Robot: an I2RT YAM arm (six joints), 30 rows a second.
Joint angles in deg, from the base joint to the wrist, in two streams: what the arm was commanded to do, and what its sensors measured. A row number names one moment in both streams.
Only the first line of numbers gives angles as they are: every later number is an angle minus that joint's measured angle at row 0.
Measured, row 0:
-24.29, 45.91, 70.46, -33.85, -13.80, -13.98
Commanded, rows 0 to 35:
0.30, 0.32, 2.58, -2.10, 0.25, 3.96
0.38, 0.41, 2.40, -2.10, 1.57, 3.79
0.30, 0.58, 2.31, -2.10, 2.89, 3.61
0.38, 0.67, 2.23, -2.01, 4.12, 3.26
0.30, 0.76, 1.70, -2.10, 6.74, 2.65
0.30, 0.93, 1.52, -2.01, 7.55, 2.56
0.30, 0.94, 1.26, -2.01, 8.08, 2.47
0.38, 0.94, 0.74, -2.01, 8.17, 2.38
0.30, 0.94, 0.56, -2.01, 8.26, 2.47
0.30, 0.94, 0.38, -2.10, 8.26, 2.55
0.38, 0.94, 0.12, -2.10, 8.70, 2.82
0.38, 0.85, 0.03, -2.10, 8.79, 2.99
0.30, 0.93, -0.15, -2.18, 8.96, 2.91
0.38, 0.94, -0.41, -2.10, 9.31, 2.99
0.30, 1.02, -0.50, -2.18, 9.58, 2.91
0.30, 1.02, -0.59, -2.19, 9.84, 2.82
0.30, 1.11, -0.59, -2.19, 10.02, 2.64
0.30, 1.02, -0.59, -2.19, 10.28, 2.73
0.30, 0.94, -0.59, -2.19, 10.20, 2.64
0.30, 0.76, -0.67, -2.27, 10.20, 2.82
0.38, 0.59, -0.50, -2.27, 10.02, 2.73
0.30, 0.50, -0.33, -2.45, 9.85, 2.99
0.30, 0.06, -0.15, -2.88, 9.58, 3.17
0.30, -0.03, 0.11, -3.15, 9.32, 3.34
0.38, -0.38, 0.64, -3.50, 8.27, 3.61
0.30, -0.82, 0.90, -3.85, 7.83, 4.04
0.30, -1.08, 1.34, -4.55, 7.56, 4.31
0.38, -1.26, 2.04, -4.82, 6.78, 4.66
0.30, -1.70, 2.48, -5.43, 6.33, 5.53
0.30, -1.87, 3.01, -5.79, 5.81, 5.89
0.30, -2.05, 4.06, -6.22, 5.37, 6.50
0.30, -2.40, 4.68, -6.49, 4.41, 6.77
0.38, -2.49, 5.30, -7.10, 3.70, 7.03
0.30, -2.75, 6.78, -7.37, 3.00, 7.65
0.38, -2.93, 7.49, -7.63, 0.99, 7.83
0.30, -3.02, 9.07, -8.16, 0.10, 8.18
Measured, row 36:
0.02, -1.84, 4.32, -7.21, 5.02, 5.53
